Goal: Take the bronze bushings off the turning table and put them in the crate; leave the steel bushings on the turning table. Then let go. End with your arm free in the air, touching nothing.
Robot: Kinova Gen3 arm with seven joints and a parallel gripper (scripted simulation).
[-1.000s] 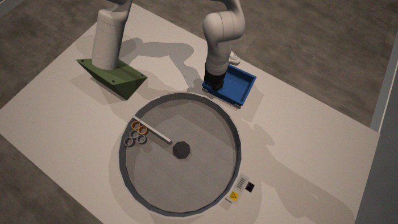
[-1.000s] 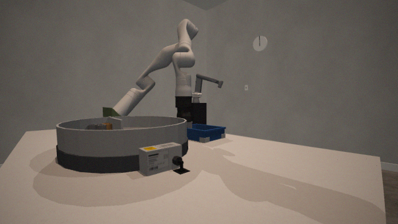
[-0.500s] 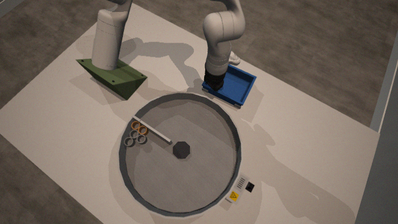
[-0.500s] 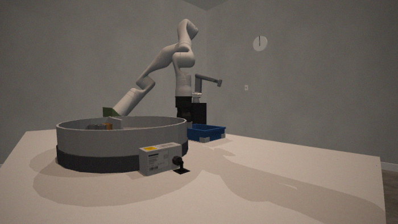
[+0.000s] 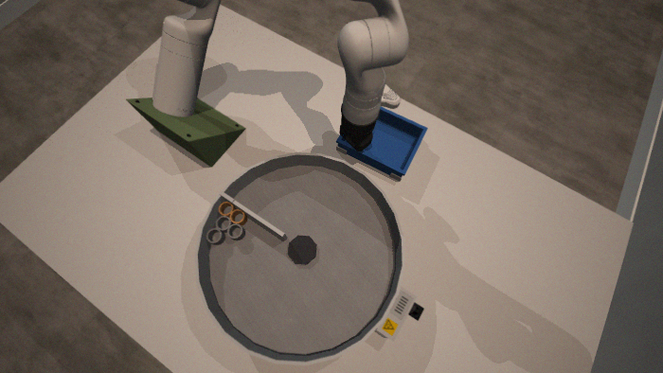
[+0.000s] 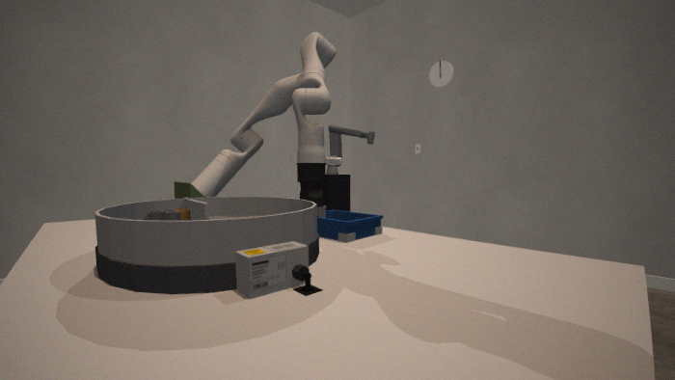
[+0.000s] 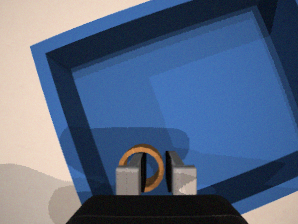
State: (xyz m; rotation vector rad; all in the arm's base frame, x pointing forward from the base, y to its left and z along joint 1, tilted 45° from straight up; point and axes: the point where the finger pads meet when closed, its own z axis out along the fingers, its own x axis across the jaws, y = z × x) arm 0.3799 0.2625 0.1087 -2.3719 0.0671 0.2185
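The blue crate is 4 cm ahead of my hand and 4 cm to the left of it. Round my hand: round turning table: 8 cm ahead, 30 cm to the right, 2 cm above.
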